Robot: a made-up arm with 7 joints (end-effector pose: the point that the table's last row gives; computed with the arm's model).
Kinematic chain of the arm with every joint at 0, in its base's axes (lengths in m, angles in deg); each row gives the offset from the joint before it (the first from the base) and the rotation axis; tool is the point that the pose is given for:
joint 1: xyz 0 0 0.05 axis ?
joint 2: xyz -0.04 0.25 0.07 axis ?
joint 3: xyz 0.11 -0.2 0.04 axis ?
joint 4: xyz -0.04 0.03 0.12 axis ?
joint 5: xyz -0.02 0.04 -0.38 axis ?
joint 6: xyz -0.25 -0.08 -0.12 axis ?
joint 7: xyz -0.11 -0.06 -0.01 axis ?
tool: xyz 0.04 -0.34 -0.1
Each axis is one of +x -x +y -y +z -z.
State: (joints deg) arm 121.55 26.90 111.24 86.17 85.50 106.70 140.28
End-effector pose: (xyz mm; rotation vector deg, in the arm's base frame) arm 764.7 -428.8 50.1 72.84 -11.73 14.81
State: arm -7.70 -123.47 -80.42 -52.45 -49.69 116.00 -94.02
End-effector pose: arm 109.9 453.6 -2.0 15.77 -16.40 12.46
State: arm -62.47 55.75 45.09 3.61 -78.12 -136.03 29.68
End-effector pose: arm -620.7 75.8 63.6 100.90 110.10 -60.03
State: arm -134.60 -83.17 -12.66 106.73 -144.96 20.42 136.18
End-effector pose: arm -271.4 137.5 -109.8 15.91 48.08 130.02
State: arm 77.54 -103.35 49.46 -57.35 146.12 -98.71 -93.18
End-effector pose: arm 869.2 -323.0 319.7 73.22 -113.19 -87.13
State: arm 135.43 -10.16 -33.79 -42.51 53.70 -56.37 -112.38
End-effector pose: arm -480.7 719.5 -54.0 93.87 66.28 -54.69
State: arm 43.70 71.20 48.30 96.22 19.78 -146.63 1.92
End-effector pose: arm -223.5 522.5 667.0 -27.37 34.54 -85.92
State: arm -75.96 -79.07 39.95 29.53 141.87 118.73 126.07
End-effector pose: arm -9.3 382.7 -293.8 6.00 101.49 86.27
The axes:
joint 1: -z
joint 2: +x
joint 3: -y
joint 4: +x
joint 5: -y
joint 6: -x
joint 7: -y

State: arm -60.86 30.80 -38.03 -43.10 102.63 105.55 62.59
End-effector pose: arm -11.8 -447.4 -292.2 -34.09 -155.46 19.10
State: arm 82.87 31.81 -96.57 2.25 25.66 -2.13 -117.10
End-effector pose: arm -578.4 409.7 262.6 107.63 117.84 43.42
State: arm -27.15 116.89 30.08 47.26 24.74 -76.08 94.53
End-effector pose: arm 20.9 652.3 737.6 -55.10 -25.94 109.75
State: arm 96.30 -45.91 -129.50 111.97 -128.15 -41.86 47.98
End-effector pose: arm 394.0 -110.4 455.0 -98.55 27.36 39.01
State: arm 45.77 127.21 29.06 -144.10 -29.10 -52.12 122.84
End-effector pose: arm -526.9 544.6 -351.3 -56.63 -68.98 -94.37
